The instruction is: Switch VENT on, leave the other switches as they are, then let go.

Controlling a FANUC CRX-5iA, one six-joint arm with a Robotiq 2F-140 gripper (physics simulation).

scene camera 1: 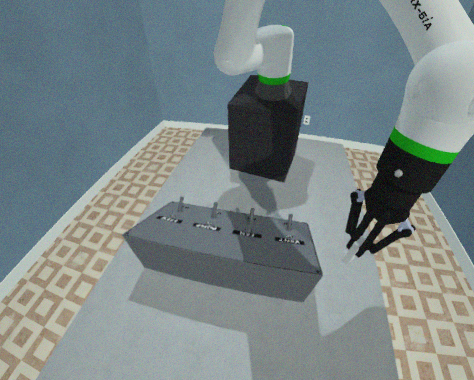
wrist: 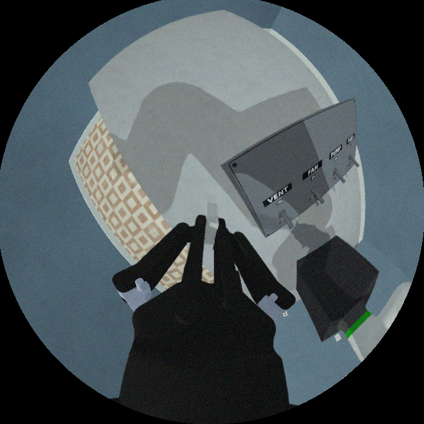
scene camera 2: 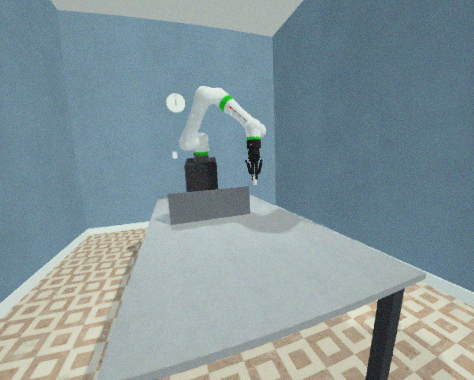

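Scene:
I am looking at a grey switch box, and on it (wrist: 278, 174) and (scene camera 1: 285, 250) are the same spot.

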